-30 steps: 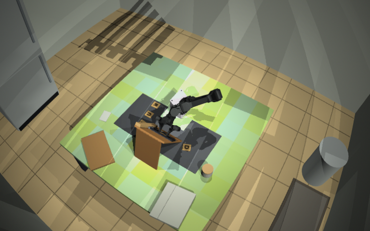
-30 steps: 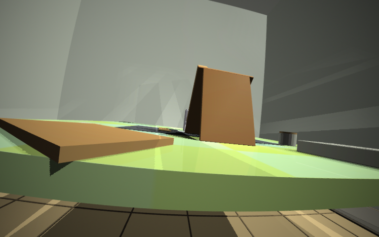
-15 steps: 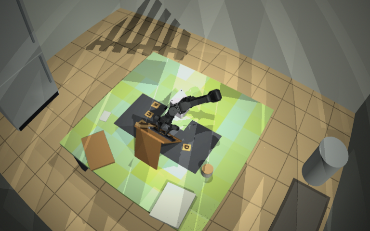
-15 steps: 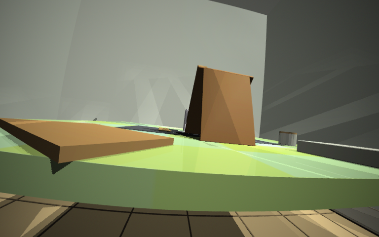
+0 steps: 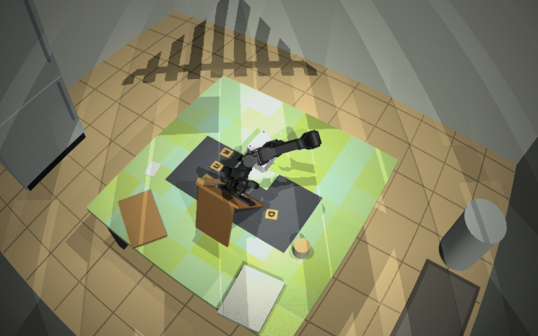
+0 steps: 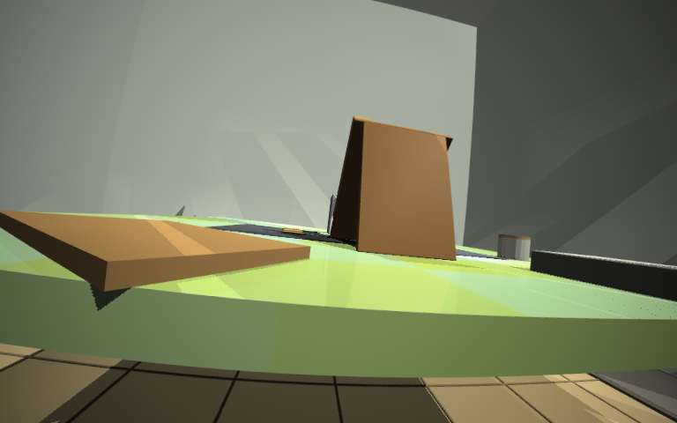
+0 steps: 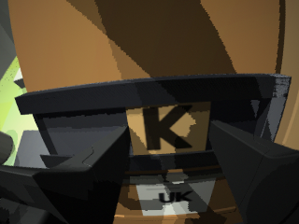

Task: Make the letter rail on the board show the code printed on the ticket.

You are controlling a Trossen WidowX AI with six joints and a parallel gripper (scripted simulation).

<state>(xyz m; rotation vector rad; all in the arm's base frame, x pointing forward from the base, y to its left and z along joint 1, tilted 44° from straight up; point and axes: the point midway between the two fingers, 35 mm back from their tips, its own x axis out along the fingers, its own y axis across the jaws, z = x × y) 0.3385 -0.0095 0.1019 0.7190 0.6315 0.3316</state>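
The white ticket lies 50 mm behind my gripper tip, 10 mm to the right of it and 80 mm below it. The rest, counted from my gripper tip: dark mat 160 mm behind, 50 mm to the right, 160 mm below; flat wooden slab 350 mm ahead, 350 mm to the right, 150 mm below; card 80 mm ahead, 540 mm to the right, 160 mm below.
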